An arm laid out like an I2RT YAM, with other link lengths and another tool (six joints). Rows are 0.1 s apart.
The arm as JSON. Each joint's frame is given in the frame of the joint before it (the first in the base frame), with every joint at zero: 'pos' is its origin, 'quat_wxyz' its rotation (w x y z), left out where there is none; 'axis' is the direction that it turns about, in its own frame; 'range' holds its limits. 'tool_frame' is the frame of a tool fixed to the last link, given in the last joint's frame.
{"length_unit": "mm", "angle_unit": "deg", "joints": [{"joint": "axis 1", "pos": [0.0, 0.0, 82.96], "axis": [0.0, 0.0, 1.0], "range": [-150.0, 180.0]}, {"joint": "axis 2", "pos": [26.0, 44.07, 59.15], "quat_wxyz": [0.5, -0.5, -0.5, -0.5], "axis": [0.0, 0.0, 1.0], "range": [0.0, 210.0]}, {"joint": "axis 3", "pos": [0.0, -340.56, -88.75], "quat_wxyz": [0.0, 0.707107, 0.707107, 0.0], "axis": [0.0, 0.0, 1.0], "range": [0.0, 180.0]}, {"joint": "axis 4", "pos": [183.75, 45.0, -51.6], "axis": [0.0, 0.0, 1.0], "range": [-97.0, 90.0]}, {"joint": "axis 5", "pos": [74.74, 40.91, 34.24], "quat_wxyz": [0.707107, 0.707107, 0.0, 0.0], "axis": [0.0, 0.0, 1.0], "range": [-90.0, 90.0]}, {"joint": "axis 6", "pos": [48.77, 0.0, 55.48], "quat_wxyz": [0.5, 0.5, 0.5, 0.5], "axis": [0.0, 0.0, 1.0], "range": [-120.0, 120.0]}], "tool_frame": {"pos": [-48.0, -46.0, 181.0], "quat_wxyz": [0.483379, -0.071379, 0.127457, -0.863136]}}
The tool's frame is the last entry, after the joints.
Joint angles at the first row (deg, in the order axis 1, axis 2, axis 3, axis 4, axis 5, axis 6):
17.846, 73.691, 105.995, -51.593, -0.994, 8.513
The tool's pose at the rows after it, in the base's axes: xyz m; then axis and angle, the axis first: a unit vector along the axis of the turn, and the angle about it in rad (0 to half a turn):
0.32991 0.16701 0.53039 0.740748 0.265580 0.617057 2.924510
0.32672 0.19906 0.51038 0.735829 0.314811 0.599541 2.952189
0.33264 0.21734 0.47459 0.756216 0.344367 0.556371 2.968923
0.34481 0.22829 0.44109 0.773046 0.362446 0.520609 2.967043
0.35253 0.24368 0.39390 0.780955 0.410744 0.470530 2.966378
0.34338 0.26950 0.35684 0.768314 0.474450 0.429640 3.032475
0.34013 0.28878 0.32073 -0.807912 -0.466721 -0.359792 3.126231
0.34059 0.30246 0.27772 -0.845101 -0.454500 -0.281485 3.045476
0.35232 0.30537 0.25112 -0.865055 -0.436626 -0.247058 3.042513
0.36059 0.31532 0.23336 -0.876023 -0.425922 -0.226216 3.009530
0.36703 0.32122 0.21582 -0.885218 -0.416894 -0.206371 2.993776
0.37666 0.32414 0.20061 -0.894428 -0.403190 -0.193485 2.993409
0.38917 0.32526 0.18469 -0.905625 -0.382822 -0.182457 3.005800
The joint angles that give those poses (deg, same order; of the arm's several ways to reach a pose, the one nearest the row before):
23.114, 75.112, 105.996, -51.637, -2.021, 5.541
27.551, 77.341, 105.995, -52.642, -1.956, 3.770
29.494, 80.532, 105.624, -55.265, -2.045, 4.141
29.998, 83.680, 104.072, -55.506, -2.022, 4.142
29.998, 88.466, 103.242, -57.124, -3.706, 0.797
30.217, 93.144, 103.241, -58.740, -9.213, -4.230
30.130, 98.410, 103.220, -61.146, -15.289, 0.688
30.151, 104.443, 103.109, -63.243, -19.398, 4.819
30.020, 108.027, 102.847, -62.653, -19.398, 7.595
29.977, 111.263, 102.850, -61.168, -21.234, 9.475
29.977, 113.996, 102.848, -60.204, -22.152, 10.961
29.911, 116.223, 102.847, -58.872, -22.130, 12.819
29.933, 118.344, 102.846, -57.231, -21.278, 15.530

